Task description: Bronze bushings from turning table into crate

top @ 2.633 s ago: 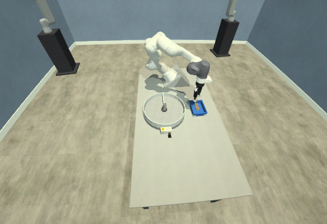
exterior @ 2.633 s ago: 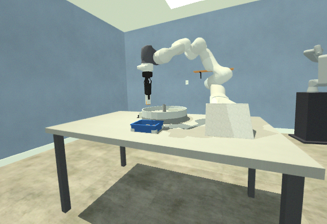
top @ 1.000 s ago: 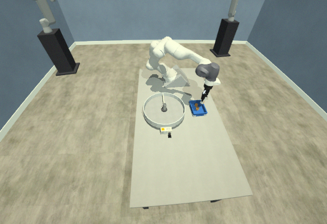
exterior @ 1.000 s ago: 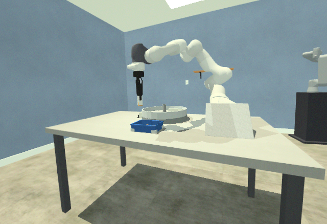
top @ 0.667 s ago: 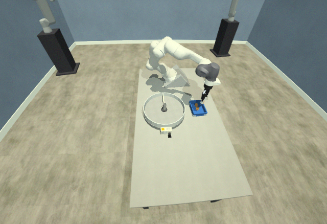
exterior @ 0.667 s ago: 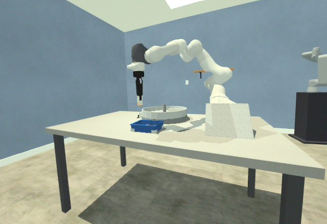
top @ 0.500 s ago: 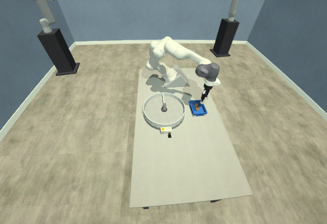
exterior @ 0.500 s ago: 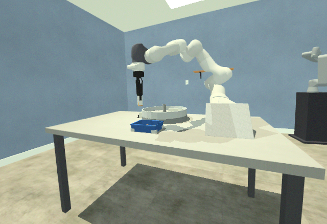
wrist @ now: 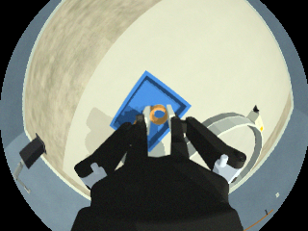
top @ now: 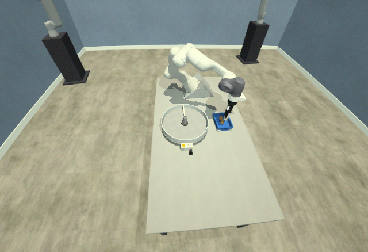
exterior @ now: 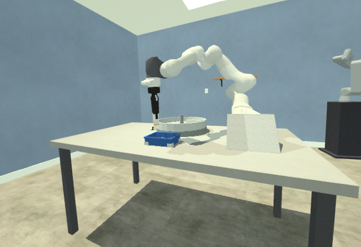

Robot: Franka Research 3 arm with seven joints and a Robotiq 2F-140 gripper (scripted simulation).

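The crate lies 130 mm below my hand, 50 mm behind it and 10 mm to the left of it. The rest, counted from my hand: turning table: 360 mm to the right, 100 mm below, 70 mm behind.
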